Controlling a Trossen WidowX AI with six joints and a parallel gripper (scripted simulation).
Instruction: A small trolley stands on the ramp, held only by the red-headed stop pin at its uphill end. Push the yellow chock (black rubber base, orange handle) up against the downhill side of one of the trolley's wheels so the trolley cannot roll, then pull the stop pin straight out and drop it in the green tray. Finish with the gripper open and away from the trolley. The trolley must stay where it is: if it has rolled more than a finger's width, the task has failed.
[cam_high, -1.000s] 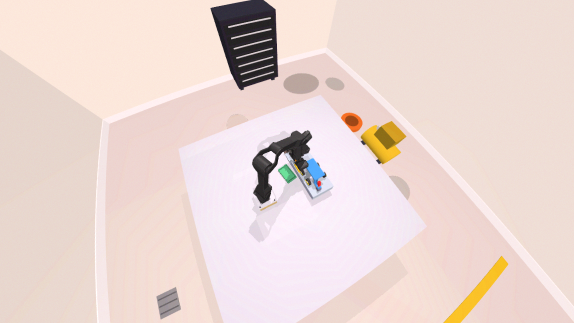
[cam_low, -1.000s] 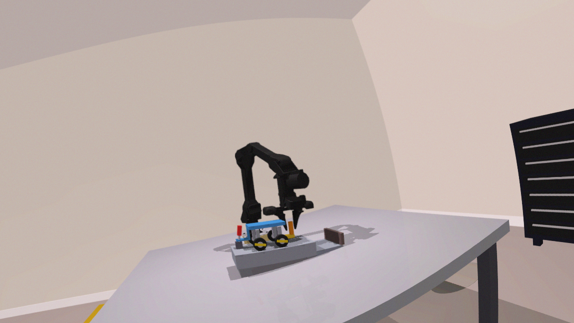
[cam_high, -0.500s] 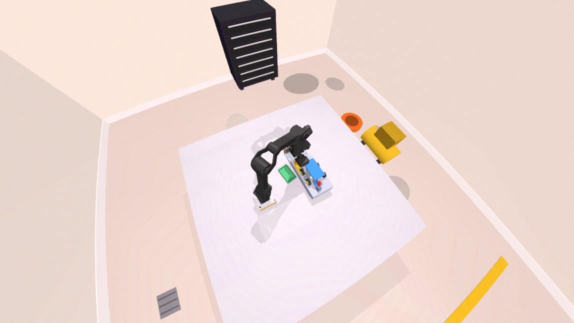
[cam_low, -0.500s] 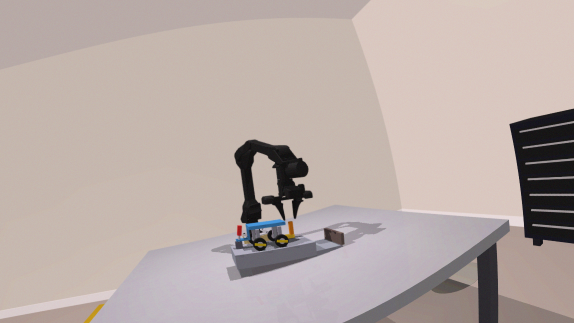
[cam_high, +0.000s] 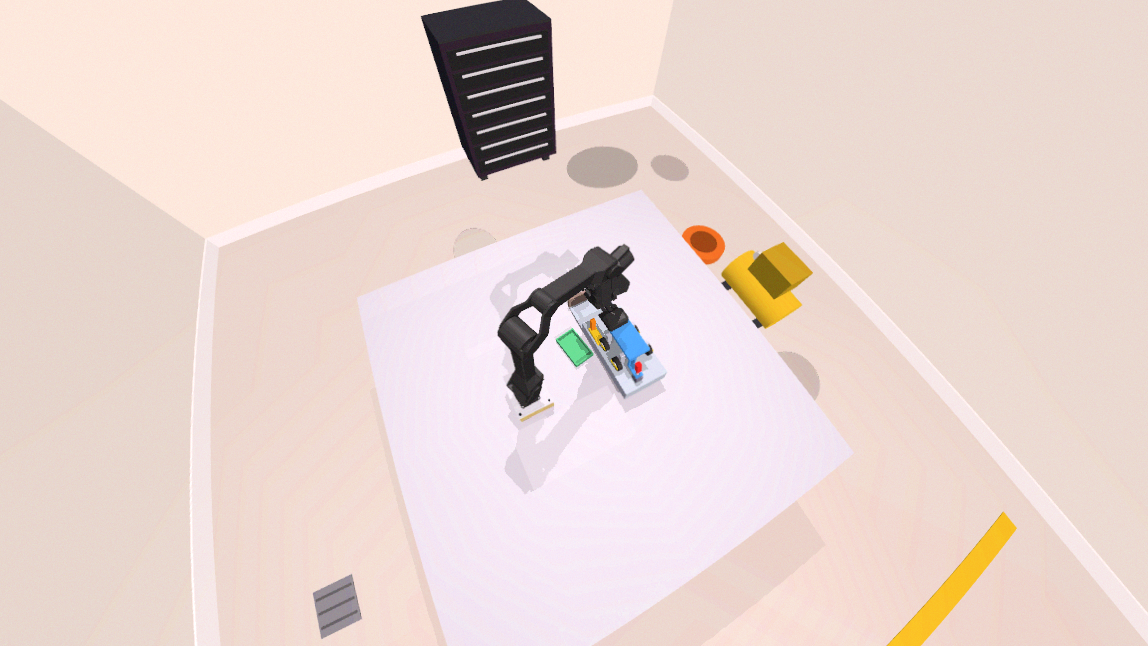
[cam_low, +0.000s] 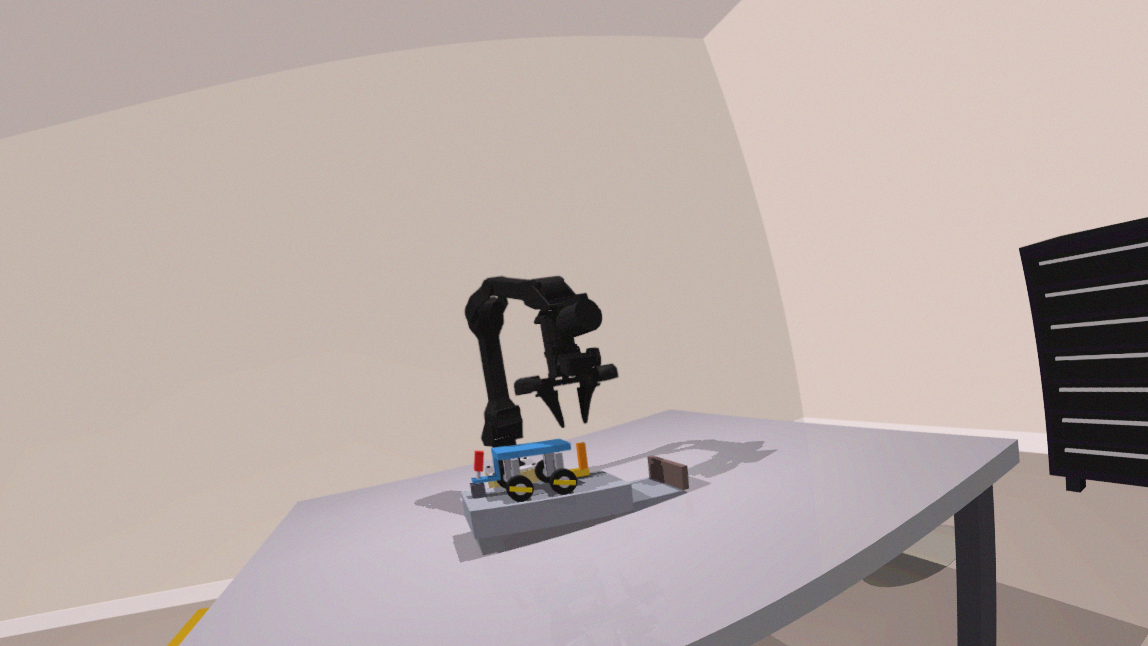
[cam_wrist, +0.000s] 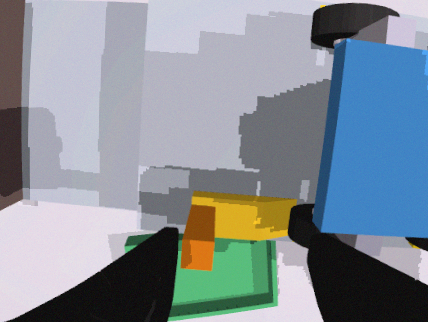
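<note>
The red-headed stop pin is 20 cm to the right of my gripper tip and 4 cm below it. Also, from my gripper tip: grey ramp: 12 cm below, 10 cm to the right, 3 cm ahead; then blue trolley: 10 cm to the right, 6 cm below, 3 cm ahead; then yellow chock: 8 cm below, 3 cm behind, 1 cm to the right.
</note>
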